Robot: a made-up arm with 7 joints.
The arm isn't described. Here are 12 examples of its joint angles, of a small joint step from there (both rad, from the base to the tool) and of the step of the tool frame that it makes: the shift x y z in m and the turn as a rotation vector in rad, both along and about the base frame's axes.
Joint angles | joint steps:
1: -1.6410 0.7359 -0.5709 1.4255 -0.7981 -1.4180 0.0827 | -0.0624 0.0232 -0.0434 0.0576 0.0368 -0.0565 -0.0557
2: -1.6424 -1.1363 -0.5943 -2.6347 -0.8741 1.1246 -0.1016 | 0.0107 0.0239 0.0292 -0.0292 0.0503 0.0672 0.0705
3: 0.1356 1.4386 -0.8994 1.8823 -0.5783 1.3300 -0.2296 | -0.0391 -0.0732 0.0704 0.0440 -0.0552 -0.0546 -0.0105
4: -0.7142 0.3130 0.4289 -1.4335 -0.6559 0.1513 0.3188 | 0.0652 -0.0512 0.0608 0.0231 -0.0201 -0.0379 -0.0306
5: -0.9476 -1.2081 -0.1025 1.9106 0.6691 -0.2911 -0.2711 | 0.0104 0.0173 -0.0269 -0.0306 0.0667 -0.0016 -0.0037
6: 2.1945 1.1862 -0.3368 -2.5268 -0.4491 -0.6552 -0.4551 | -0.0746 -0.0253 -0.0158 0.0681 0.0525 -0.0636 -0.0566
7: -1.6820 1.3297 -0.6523 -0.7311 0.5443 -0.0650 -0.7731 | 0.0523 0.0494 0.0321 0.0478 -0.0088 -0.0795 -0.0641
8: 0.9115 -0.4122 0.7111 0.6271 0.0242 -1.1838 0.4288 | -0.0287 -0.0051 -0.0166 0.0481 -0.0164 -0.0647 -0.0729
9: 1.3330 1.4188 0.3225 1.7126 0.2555 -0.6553 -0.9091 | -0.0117 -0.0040 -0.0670 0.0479 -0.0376 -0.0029 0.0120
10: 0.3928 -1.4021 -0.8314 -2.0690 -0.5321 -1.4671 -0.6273 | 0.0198 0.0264 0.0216 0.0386 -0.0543 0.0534 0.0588
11: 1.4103 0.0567 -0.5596 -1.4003 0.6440 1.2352 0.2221 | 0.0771 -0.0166 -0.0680 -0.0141 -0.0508 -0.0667 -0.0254
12: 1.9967 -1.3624 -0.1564 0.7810 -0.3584 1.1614 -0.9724 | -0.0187 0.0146 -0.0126 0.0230 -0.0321 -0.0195 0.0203
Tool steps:
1: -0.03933 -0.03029 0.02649 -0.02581 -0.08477 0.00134
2: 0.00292 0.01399 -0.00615 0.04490 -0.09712 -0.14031
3: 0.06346 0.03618 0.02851 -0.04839 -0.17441 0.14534
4: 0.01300 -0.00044 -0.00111 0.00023 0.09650 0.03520
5: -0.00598 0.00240 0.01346 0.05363 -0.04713 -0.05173
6: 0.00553 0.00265 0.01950 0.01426 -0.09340 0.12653
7: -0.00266 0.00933 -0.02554 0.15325 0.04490 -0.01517
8: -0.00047 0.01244 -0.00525 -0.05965 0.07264 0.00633
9: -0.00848 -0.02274 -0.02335 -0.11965 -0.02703 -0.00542
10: 0.01289 -0.01100 -0.01729 0.02857 0.06082 0.12590
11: 0.00121 -0.01136 0.00009 -0.11855 0.01754 -0.08581
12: 0.00237 0.00897 -0.00250 0.00632 0.02582 -0.01924
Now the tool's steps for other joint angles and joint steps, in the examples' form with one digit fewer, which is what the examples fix.
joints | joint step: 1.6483 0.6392 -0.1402 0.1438 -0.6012 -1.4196 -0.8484 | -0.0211 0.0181 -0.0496 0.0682 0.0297 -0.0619 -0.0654
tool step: 0.0008 0.0043 -0.0373 -0.0329 0.0404 -0.0733
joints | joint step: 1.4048 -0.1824 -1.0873 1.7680 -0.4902 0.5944 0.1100 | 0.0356 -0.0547 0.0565 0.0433 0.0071 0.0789 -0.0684
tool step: -0.0054 0.0465 0.0211 0.0947 -0.0459 -0.0491
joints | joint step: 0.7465 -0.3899 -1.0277 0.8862 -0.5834 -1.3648 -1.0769 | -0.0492 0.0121 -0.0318 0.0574 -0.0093 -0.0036 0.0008
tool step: 0.0393 -0.0053 0.0320 0.0375 -0.0982 -0.0396
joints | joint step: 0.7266 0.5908 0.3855 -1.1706 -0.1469 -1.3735 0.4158 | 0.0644 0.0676 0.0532 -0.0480 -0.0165 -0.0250 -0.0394
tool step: -0.0087 0.0077 0.0310 -0.0398 0.1208 -0.0067
